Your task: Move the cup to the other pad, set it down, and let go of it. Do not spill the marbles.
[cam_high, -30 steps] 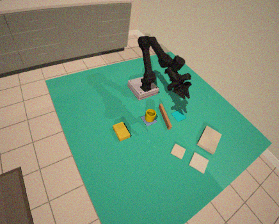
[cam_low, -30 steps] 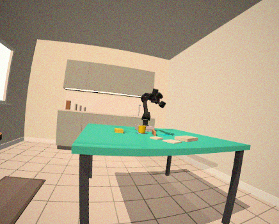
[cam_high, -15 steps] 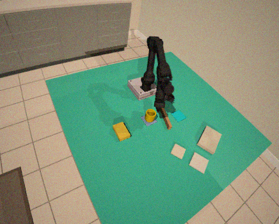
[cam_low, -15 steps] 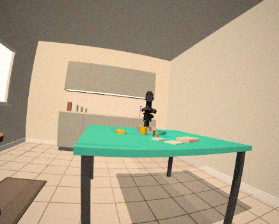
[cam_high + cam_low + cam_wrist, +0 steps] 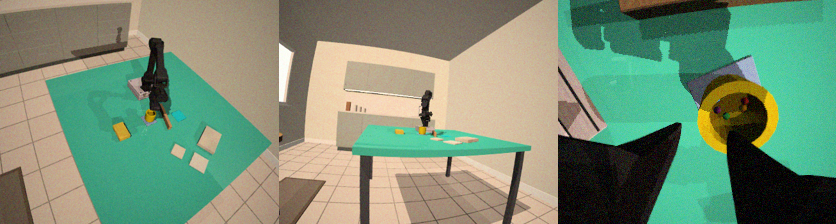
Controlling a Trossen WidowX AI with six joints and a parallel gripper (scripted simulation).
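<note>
Right now my gripper tip is 60 mm above the yellow cup, 20 mm to the left of it and 20 mm short of it. Also, from my gripper tip: wooden bar (90 mm to the left, 90 mm below, 70 mm ahead); cyan pad (200 mm to the left, 120 mm ahead, 110 mm below); pale blue pad (110 mm below, 20 mm to the right, 20 mm ahead).
</note>
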